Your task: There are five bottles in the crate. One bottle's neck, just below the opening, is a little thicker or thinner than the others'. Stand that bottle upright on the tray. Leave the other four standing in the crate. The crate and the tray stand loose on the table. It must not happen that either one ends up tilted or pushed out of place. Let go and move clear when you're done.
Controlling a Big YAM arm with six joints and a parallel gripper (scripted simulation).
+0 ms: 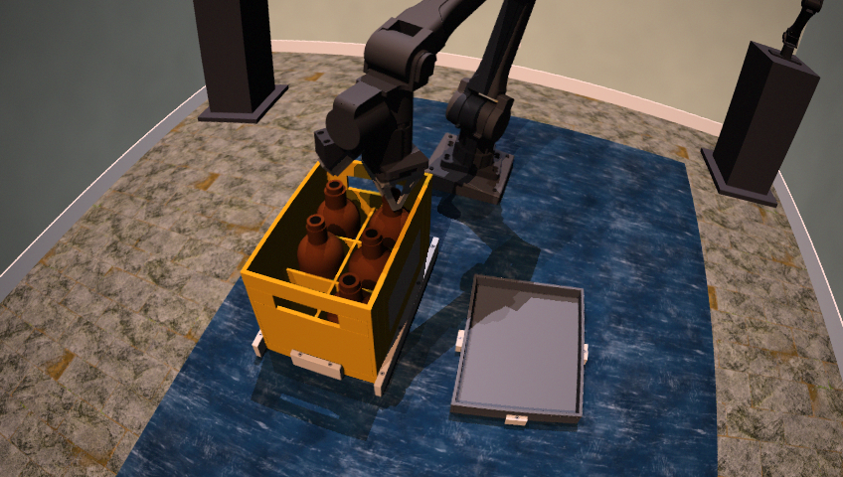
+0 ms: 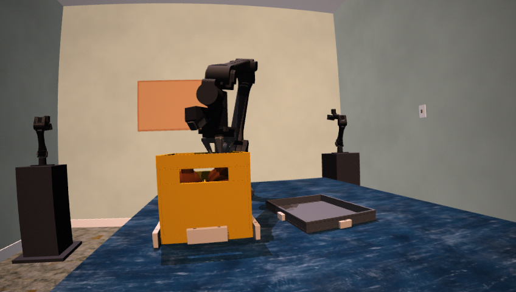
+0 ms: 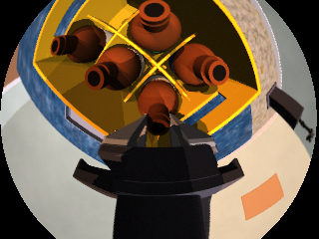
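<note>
The orange crate is 90 mm ahead of my hand, 70 mm below it and 50 mm to the right of it. Round my hand: dark grey tray: 230 mm to the left, 140 mm below, 130 mm ahead.
</note>
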